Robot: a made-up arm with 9 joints. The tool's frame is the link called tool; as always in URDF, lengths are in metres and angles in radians. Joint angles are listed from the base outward. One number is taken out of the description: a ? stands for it. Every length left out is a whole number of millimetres.
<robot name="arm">
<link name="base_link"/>
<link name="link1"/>
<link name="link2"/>
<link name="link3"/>
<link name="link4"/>
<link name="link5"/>
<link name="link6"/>
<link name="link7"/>
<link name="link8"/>
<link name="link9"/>
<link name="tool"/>
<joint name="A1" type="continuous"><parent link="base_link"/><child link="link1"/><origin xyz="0.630 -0.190 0.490" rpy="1.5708 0.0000 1.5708"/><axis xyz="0 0 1"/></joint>
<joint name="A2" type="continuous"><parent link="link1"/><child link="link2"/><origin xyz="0.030 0.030 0.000" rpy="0.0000 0.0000 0.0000"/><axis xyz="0 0 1"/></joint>
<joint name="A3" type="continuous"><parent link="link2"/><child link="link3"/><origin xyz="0.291 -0.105 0.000" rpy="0.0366 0.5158 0.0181"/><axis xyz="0 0 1"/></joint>
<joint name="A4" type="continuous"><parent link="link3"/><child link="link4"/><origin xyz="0.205 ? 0.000" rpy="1.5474 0.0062 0.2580"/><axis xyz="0 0 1"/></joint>
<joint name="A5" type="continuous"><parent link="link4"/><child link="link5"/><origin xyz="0.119 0.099 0.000" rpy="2.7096 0.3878 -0.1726"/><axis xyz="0 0 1"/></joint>
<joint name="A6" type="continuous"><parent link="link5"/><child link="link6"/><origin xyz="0.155 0.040 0.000" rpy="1.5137 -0.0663 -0.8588"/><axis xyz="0 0 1"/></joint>
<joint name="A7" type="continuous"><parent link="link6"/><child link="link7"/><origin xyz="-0.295 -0.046 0.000" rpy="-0.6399 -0.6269 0.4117"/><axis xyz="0 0 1"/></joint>
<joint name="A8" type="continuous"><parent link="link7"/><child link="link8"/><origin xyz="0.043 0.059 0.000" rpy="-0.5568 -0.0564 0.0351"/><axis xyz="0 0 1"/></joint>
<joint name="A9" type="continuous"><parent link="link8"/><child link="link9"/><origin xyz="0.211 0.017 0.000" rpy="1.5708 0.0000 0.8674"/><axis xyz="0 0 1"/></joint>
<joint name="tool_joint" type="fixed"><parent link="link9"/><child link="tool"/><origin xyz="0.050 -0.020 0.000" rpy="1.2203 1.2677 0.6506"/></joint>
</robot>
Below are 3 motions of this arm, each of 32 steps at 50 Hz.
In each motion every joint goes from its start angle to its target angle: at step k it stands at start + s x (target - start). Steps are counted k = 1, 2, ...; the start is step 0. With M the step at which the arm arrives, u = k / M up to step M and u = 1 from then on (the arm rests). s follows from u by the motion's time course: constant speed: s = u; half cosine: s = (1 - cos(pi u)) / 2; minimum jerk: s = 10 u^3 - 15 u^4 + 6 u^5.
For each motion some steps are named. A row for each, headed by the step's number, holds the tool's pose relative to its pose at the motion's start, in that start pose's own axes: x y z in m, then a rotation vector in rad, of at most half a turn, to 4 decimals.
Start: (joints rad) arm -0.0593 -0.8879 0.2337 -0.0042 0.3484 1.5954 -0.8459 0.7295 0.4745
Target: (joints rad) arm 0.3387 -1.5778 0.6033 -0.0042 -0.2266 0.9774 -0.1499 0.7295 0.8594
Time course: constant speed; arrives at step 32
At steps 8, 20, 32:
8: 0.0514 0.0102 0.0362 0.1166 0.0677 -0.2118
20: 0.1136 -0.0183 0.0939 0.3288 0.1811 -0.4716
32: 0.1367 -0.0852 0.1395 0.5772 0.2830 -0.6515

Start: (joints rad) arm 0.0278 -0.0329 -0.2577 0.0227 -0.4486 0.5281 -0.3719 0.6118 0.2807
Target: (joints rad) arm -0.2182 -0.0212 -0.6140 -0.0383 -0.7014 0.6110 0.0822 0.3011 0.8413
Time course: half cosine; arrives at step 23
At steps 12, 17, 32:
12: 0.0319 0.0906 -0.1366 -0.0815 0.2112 -0.1214
17: 0.0481 0.1529 -0.2093 -0.1347 0.3754 -0.1511
32: 0.0551 0.1880 -0.2454 -0.1639 0.4697 -0.1513

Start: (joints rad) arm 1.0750 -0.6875 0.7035 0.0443 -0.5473 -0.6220 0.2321 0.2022 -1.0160
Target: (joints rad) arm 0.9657 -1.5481 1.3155 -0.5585 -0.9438 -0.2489 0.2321 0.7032 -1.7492
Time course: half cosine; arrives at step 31
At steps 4, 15, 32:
4: -0.0075 -0.0097 -0.0023 0.0268 -0.0150 -0.0157
15: -0.0844 -0.0990 -0.0530 0.3033 -0.2250 -0.1694
32: -0.1510 -0.1684 -0.1584 0.6232 -0.5985 -0.3180

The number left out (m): -0.283
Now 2 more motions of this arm.
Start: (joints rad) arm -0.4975 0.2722 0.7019 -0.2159 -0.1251 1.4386 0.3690 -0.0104 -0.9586
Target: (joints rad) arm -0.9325 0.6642 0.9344 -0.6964 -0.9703 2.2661 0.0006 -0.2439 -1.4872
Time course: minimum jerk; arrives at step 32
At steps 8, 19, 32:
8: 0.0052 -0.0235 0.0140 -0.0046 -0.0825 0.0232
19: -0.0017 -0.1278 0.0993 -0.0238 -0.4152 0.1448
32: -0.0339 -0.1632 0.1436 -0.0132 -0.5206 0.1872

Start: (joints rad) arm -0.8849 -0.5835 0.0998 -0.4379 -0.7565 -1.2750 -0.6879 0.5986 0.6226
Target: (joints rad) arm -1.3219 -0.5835 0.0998 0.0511 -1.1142 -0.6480 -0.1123 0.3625 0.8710
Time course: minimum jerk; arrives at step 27
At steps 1, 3, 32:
1: -0.0001 0.0001 0.0000 -0.0006 0.0000 -0.0001
3: -0.0026 0.0023 -0.0007 -0.0150 0.0004 -0.0020
32: -0.1503 0.1481 -0.1838 -1.2016 0.0167 -0.7709

